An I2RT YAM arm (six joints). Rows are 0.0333 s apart.
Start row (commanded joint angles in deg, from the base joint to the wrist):
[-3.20, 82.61, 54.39, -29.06, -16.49, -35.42]
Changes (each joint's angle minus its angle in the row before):
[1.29, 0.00, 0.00, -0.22, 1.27, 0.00]
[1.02, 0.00, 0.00, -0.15, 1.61, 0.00]
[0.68, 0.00, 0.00, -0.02, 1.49, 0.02]
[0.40, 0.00, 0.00, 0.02, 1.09, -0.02]
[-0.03, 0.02, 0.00, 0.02, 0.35, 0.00]
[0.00, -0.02, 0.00, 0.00, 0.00, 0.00]
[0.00, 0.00, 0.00, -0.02, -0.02, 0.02]
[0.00, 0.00, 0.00, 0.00, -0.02, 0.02]
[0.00, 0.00, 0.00, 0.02, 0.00, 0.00]
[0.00, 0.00, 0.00, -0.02, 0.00, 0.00]
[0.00, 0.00, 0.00, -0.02, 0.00, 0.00]
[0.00, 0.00, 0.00, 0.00, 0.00, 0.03]
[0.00, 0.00, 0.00, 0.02, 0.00, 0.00]
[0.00, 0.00, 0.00, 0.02, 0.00, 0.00]
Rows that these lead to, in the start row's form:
[-1.91, 82.61, 54.39, -29.28, -15.22, -35.42]
[-0.89, 82.61, 54.39, -29.43, -13.61, -35.42]
[-0.21, 82.61, 54.39, -29.45, -12.12, -35.40]
[0.19, 82.61, 54.39, -29.43, -11.03, -35.42]
[0.16, 82.63, 54.39, -29.41, -10.68, -35.42]
[0.16, 82.61, 54.39, -29.41, -10.68, -35.42]
[0.16, 82.61, 54.39, -29.43, -10.70, -35.40]
[0.16, 82.61, 54.39, -29.43, -10.72, -35.38]
[0.16, 82.61, 54.39, -29.41, -10.72, -35.38]
[0.16, 82.61, 54.39, -29.43, -10.72, -35.38]
[0.16, 82.61, 54.39, -29.45, -10.72, -35.38]
[0.16, 82.61, 54.39, -29.45, -10.72, -35.35]
[0.16, 82.61, 54.39, -29.43, -10.72, -35.35]
[0.16, 82.61, 54.39, -29.41, -10.72, -35.35]

